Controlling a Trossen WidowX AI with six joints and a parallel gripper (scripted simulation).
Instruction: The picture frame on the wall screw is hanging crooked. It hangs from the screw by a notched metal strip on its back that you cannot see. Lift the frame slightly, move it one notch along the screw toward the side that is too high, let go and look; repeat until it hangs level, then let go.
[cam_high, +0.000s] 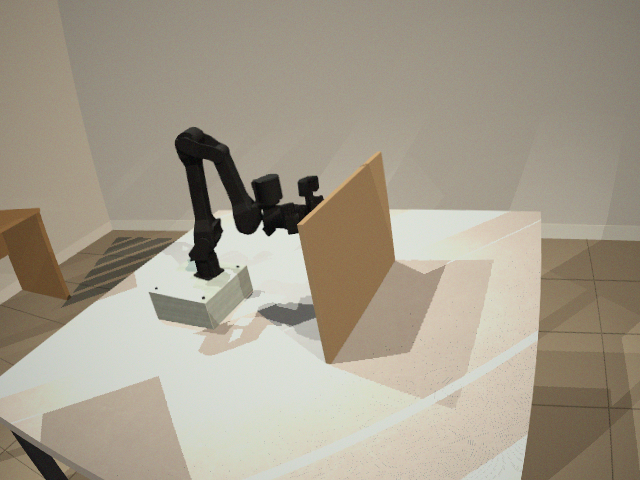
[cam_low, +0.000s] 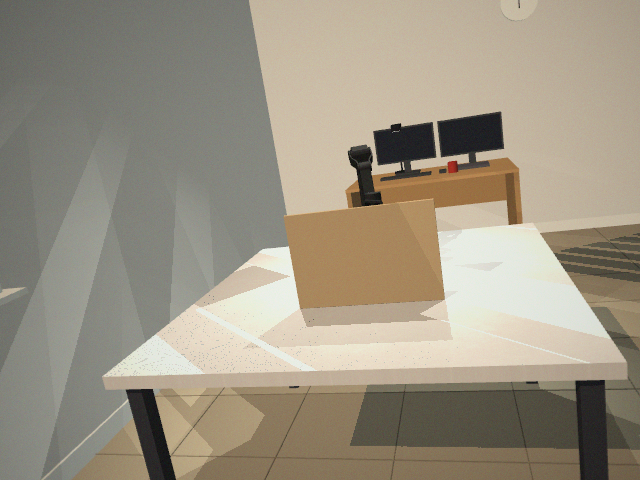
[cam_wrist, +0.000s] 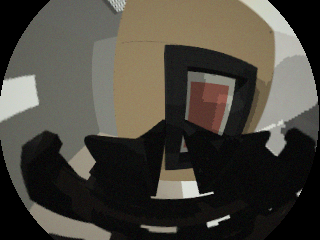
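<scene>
Right now my gripper tip is 1 cm short of the picture frame and 5 cm above it. Round my gripper tip: tan wall panel: 3 cm ahead, 2 cm to the right, 6 cm below.
</scene>
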